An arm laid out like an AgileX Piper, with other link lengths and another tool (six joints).
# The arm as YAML. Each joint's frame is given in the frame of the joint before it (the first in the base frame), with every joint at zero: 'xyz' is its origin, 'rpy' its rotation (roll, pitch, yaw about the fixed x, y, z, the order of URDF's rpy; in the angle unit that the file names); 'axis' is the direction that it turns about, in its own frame. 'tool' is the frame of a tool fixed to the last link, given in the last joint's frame.
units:
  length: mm
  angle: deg
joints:
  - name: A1
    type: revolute
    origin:
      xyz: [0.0, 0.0, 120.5]
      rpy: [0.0, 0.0, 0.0]
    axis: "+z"
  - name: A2
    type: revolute
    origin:
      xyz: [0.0, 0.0, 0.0]
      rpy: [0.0, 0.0, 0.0]
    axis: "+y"
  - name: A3
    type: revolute
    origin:
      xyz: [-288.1, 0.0, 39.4]
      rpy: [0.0, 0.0, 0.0]
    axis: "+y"
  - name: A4
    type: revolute
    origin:
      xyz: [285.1, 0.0, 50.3]
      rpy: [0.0, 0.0, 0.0]
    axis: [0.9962, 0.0, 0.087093]
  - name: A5
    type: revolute
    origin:
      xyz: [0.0, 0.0, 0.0]
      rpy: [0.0, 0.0, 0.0]
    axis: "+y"
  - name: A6
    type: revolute
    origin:
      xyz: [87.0, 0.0, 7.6]
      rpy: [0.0, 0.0, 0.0]
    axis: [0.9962, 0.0, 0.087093]
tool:
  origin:
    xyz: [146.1, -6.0, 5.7]
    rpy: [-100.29, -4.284, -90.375]
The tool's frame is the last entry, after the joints.
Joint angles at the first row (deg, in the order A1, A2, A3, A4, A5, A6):
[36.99 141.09 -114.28 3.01 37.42 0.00]
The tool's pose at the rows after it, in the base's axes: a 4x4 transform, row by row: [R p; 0 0 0 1], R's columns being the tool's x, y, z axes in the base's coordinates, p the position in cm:
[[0.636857 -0.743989 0.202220 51.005], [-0.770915 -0.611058 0.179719 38.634], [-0.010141 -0.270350 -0.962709 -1.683], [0 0 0 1]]
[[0.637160 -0.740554 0.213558 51.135], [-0.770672 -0.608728 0.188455 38.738], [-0.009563 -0.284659 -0.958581 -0.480], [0 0 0 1]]
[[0.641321 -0.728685 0.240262 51.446], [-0.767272 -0.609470 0.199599 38.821], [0.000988 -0.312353 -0.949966 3.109], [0 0 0 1]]
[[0.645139 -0.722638 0.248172 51.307], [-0.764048 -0.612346 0.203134 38.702], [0.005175 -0.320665 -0.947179 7.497], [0 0 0 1]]
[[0.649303 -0.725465 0.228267 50.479], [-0.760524 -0.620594 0.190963 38.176], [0.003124 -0.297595 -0.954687 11.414], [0 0 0 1]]
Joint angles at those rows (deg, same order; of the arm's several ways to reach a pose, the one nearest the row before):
[36.99 141.09 -114.29 3.01 37.29 0.00]
[36.99 139.98 -114.31 3.01 37.57 0.00]
[36.99 137.17 -115.69 2.41 40.06 0.00]
[36.99 134.44 -119.28 2.14 45.88 0.00]
[36.99 132.56 -124.28 2.14 54.16 0.00]

